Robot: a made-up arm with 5 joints.
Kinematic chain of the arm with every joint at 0, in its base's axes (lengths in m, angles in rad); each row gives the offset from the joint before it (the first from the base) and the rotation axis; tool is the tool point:
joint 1: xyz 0 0 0.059 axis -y
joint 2: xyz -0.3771 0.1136 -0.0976 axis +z
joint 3: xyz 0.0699 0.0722 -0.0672 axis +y
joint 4: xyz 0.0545 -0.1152 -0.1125 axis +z
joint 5: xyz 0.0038 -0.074 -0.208 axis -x
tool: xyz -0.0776 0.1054 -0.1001
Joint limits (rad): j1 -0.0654..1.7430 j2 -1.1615..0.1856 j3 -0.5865..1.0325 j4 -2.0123..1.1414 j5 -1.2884..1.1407
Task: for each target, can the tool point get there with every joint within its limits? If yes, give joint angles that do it. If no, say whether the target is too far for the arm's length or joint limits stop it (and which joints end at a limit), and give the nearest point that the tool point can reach.
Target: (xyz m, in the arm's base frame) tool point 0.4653 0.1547 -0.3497
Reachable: yes | joints 1.2681 -0.0124 0.0559 -1.2449 -0.2016
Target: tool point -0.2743 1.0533 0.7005
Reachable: no: too far | nearest point -0.5338 0.4503 -0.2400 | short by 1.147 m
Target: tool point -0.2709 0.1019 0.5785
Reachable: no: joint limits stop it (at a limit: joint 1, joint 3, joint 4) | nearest point 0.3292 0.1091 0.0983 | short by 0.769 m
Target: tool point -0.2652 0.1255 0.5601
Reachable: no: joint limits stop it (at a limit: joint 1, joint 3, joint 4) | nearest point 0.3280 0.1183 0.0968 | short by 0.753 m
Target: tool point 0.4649 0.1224 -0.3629
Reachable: yes | joints 1.1201 -0.1156 -0.1825 -1.6577 0.3926
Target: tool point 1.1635 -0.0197 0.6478
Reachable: no: too far | nearest point 0.5719 0.0151 0.1205 | short by 0.793 m
